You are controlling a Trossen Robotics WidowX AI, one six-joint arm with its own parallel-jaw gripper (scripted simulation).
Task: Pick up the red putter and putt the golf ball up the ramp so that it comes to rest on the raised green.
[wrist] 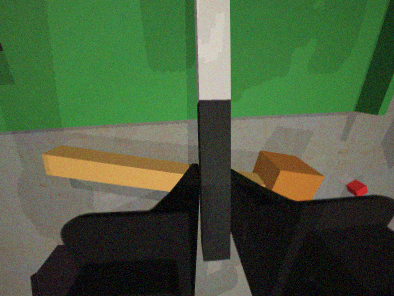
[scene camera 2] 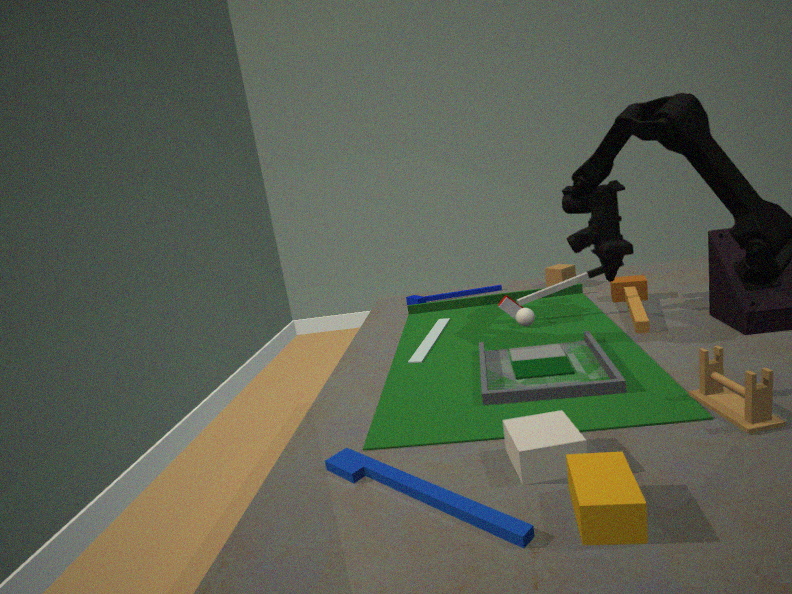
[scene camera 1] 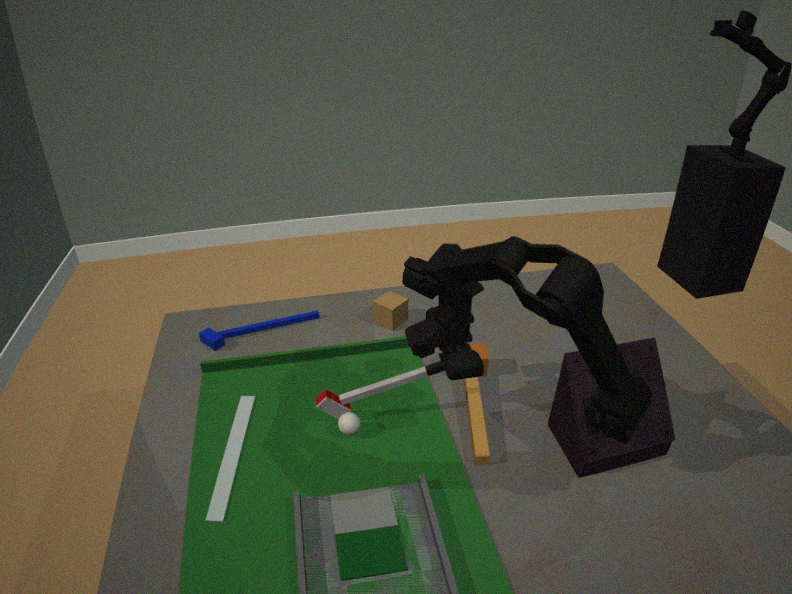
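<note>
Blue putter, orange mallet present. Red putter held by the gripper. Gripper visible in wrist view and scene camera 2.
</note>
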